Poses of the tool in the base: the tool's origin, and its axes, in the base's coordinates. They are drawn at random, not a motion.
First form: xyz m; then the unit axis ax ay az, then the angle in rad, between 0 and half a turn.
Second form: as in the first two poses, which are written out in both.
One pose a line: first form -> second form
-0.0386, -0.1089, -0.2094, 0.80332, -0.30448, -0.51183, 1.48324 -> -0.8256, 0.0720, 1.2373, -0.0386, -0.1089, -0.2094
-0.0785, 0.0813, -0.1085, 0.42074, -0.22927, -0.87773, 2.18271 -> -1.8983, 0.4047, 0.8029, -0.0785, 0.0813, -0.1085
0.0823, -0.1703, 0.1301, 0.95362, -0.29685, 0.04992, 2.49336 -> -0.5193, -0.2680, 2.5357, 0.0823, -0.1703, 0.1301
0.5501, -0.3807, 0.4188, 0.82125, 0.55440, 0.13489, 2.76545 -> 1.1900, -0.0102, 2.6793, 0.5501, -0.3807, 0.4188
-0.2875, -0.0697, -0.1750, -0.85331, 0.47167, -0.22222, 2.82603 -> -1.0680, -0.2254, -2.6393, -0.2875, -0.0697, -0.1750
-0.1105, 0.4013, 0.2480, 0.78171, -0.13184, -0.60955, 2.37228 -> -1.0666, 0.8141, 1.6875, -0.1105, 0.4013, 0.2480
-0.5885, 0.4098, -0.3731, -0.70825, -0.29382, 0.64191, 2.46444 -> 1.4253, 0.6749, -1.6300, -0.5885, 0.4098, -0.3731
